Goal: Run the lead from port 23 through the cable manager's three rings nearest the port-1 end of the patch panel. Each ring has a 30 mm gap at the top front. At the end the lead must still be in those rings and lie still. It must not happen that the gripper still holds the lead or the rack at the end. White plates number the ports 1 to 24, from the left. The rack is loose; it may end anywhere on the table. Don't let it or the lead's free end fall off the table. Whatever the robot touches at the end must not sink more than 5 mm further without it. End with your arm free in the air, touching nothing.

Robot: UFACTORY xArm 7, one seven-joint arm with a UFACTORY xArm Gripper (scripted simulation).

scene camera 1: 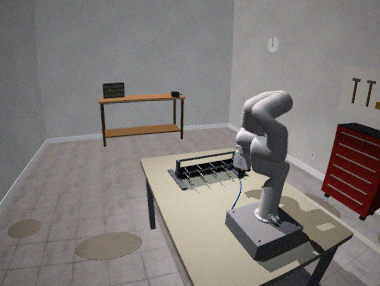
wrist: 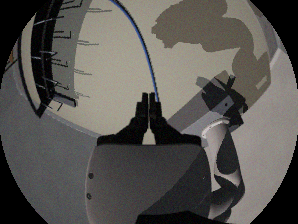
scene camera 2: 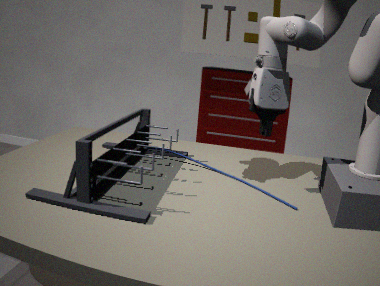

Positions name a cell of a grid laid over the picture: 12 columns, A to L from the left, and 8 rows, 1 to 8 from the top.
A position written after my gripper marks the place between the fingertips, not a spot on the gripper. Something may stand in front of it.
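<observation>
My gripper (scene camera 2: I4) is visible, and my gripper is also in the wrist view (wrist: G4). A dark rack (scene camera 2: C6) is visible too; the rack is also in scene camera 1 (scene camera 1: G5).
</observation>
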